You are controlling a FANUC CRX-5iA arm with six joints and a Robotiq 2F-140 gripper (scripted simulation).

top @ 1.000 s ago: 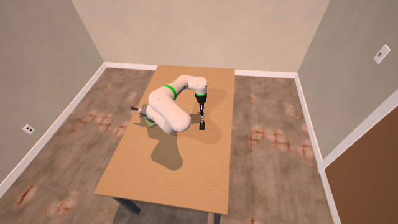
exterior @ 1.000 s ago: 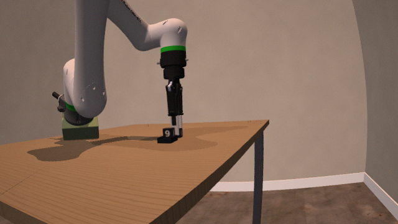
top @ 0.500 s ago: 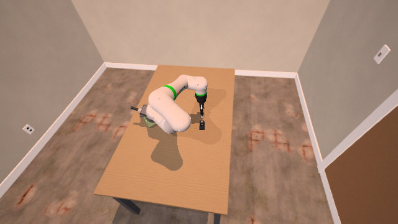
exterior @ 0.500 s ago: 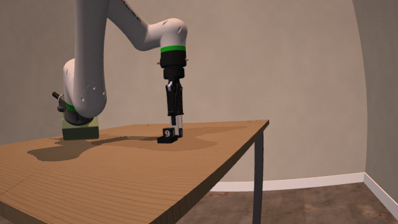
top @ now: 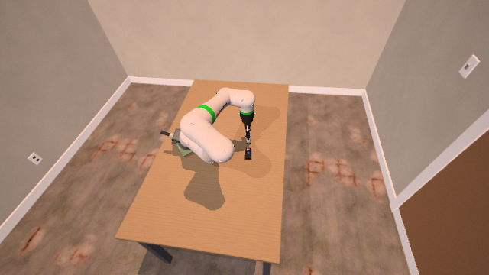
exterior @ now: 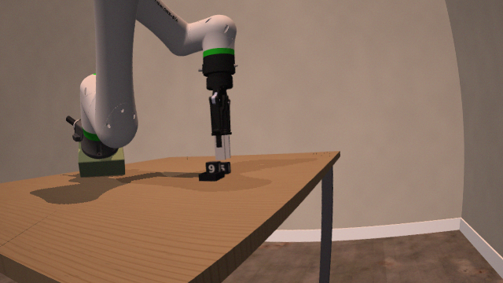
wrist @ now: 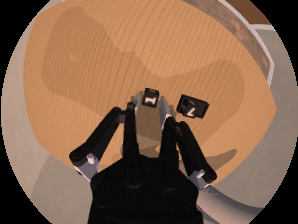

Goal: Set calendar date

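Right now my hand is 1 cm short of the black calendar tray, 11 cm to the left of it and 6 cm above it.
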